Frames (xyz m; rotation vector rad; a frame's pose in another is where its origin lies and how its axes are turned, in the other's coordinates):
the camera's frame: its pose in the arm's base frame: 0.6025 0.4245 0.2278 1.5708 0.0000 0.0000
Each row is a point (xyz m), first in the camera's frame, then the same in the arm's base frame.
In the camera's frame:
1: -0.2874 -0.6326 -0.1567
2: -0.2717 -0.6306 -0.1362
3: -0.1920 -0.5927 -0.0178
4: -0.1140 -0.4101 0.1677
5: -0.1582 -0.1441 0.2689
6: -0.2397 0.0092 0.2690
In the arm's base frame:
1: 0.3151 0.5812 -0.4048
2: 0.3308 0.5607 -0.4028
3: 0.4105 0.4423 -0.3649
4: 0.4885 0.2568 -0.1823
5: 0.4443 0.1556 0.0837
6: 0.3628 0.1555 0.2370

